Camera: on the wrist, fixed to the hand. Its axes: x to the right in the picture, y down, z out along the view.
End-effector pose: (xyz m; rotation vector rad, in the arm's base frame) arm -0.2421 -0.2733 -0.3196 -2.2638 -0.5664 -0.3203
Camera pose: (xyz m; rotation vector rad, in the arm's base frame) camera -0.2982 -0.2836 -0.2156 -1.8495 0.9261 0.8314
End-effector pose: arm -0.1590 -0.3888 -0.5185 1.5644 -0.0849 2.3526
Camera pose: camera -0.2019 -0.2917 -0.5714 -1.2186 0.7333 -1.4546
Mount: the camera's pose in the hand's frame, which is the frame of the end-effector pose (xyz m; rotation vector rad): -0.0110 -0.0862 -0.0808 0.2964 -0.3337 1.5120
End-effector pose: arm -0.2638 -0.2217 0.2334 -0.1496 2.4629 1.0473
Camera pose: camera -0.2603 -0.3403 0.2308 2.0101 2.0910 0.9552
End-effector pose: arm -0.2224 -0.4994 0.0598 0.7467 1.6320 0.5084
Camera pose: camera -0.3170 -0.5613 0.0236 2.1328 0.5655 1.0901
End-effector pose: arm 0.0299 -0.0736 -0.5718 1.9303 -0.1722 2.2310
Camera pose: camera -0.0282 0.0266 -0.5975 -1.2934 0.9432 -1.1961
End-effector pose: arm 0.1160 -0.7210 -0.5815 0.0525 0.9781 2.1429
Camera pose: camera 0.1513 -0.7435 -0.6925 -1.2340 -0.8482 -2.1777
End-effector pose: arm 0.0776 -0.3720 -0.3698 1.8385 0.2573 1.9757
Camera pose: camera 0.0141 -0.2876 -0.4240 -1.6774 0.8124 -1.3496
